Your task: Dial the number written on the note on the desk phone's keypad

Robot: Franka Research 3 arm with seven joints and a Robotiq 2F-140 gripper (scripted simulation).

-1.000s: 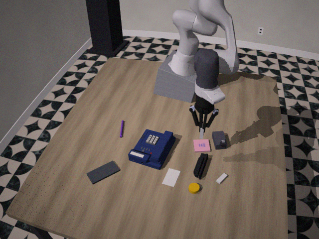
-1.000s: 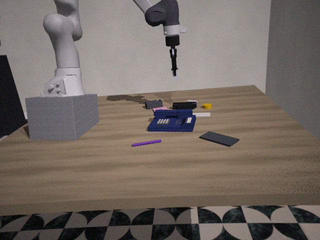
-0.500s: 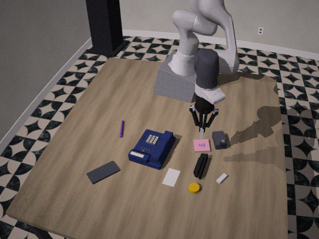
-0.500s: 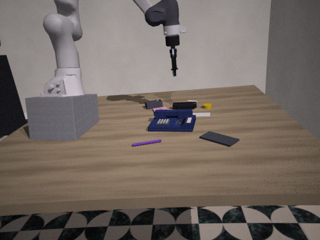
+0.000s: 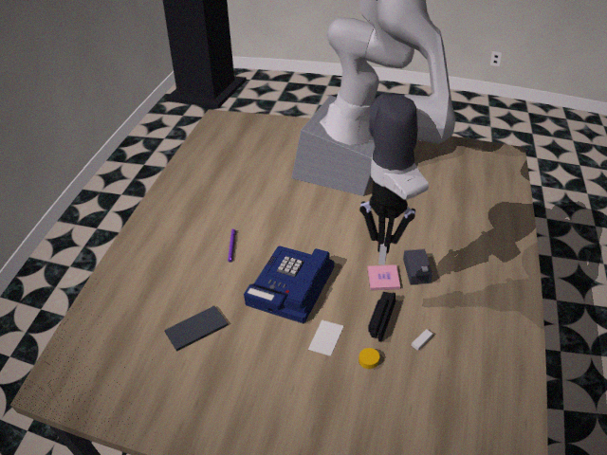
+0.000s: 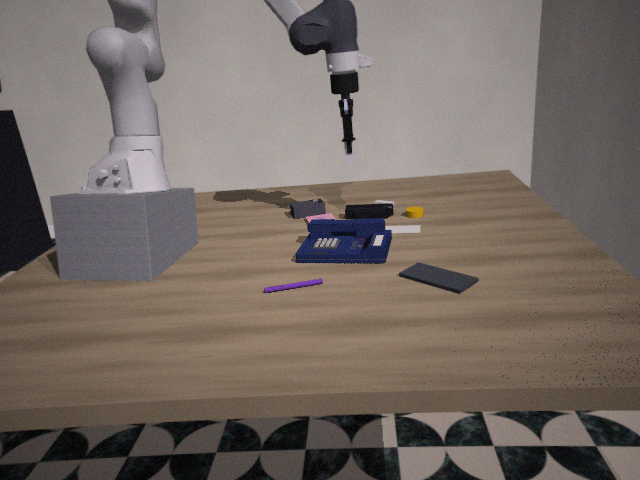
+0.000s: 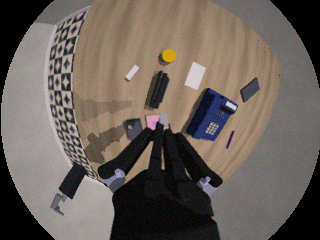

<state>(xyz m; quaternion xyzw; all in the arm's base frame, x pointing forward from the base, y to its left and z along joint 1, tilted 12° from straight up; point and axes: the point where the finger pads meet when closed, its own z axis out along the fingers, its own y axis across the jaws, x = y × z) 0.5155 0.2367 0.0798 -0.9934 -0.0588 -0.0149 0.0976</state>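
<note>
Now: hand 19 cm to the left of the handset and 16 cm above it. From my hand the other things lie so: white block: 20 cm below, 14 cm to the left, 8 cm ahead; dark grey box: 18 cm below, 16 cm behind, 7 cm to the left; black stapler: 19 cm below, 4 cm ahead, 2 cm to the left.
</note>
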